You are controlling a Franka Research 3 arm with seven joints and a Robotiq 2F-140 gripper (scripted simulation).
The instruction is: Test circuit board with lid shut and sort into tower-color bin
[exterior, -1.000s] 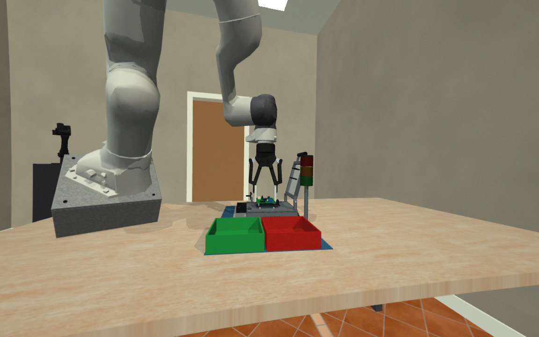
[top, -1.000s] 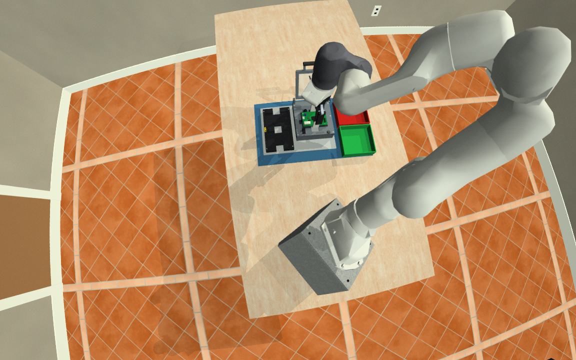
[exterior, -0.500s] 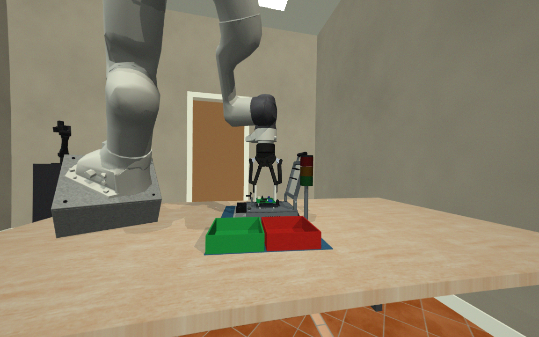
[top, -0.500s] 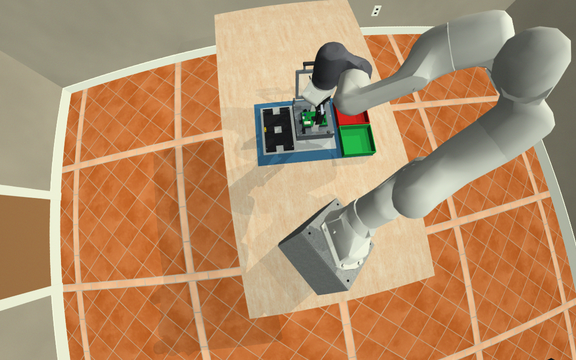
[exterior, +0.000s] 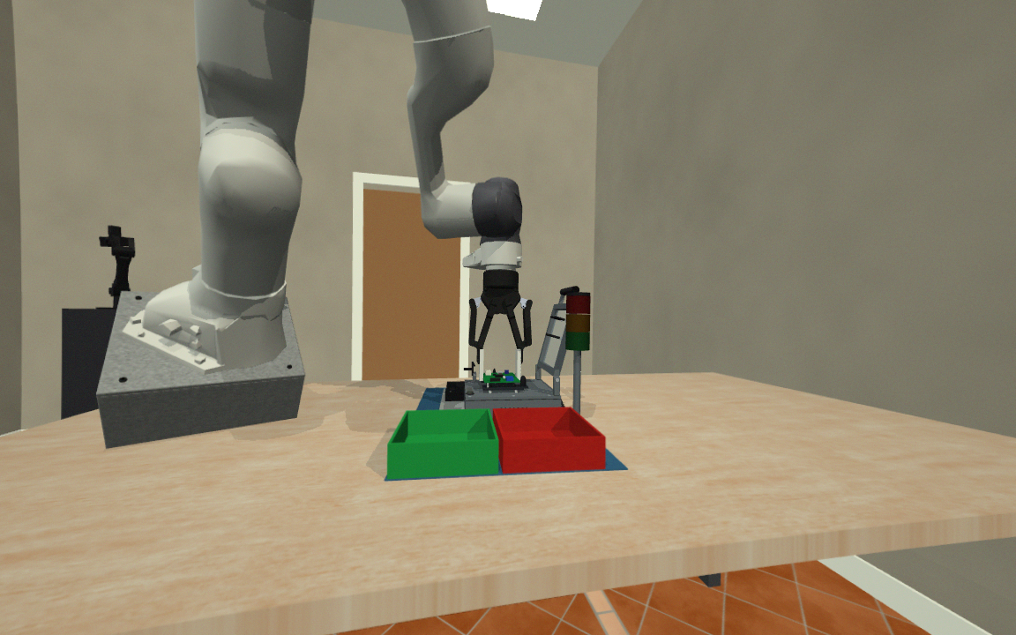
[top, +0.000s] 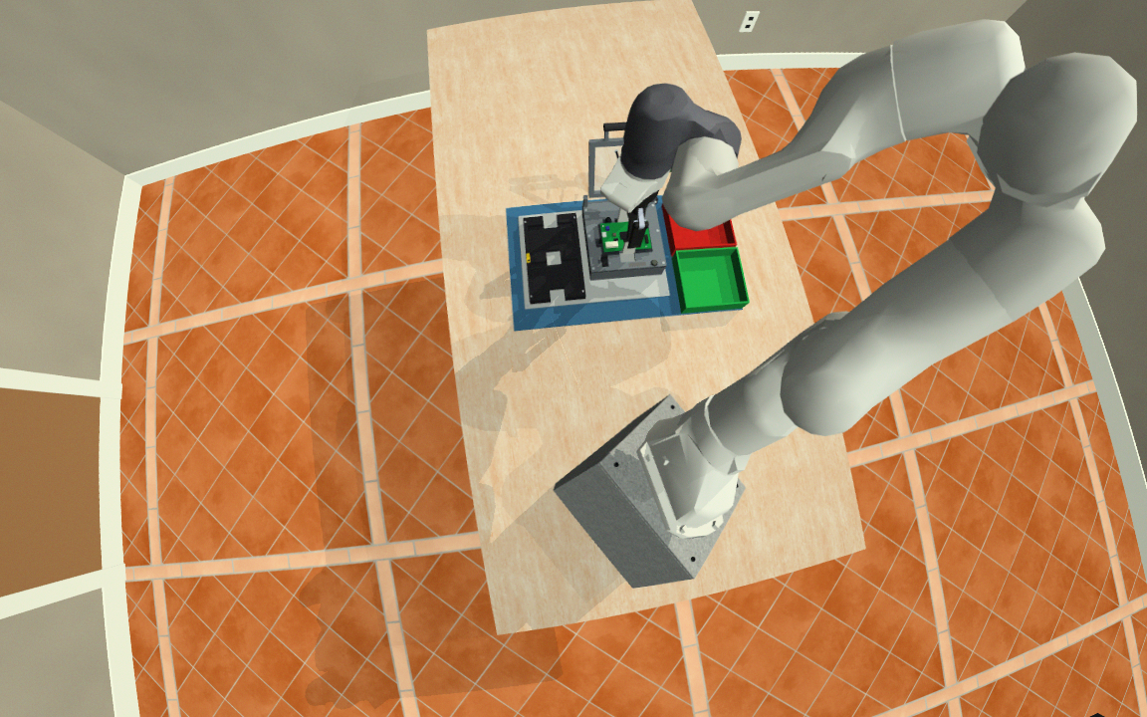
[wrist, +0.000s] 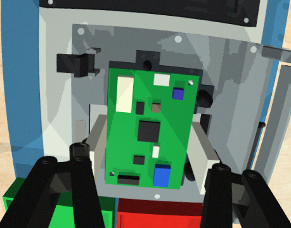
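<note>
My gripper is now 2 cm above the green circuit board. The rest, counted from my hand: latch hook (6 cm behind, 6 cm to the left, 2 cm below); tester plate (1 cm ahead, 1 cm to the left, 3 cm below); tester lid (13 cm ahead, 1 cm to the right, 8 cm above).
</note>
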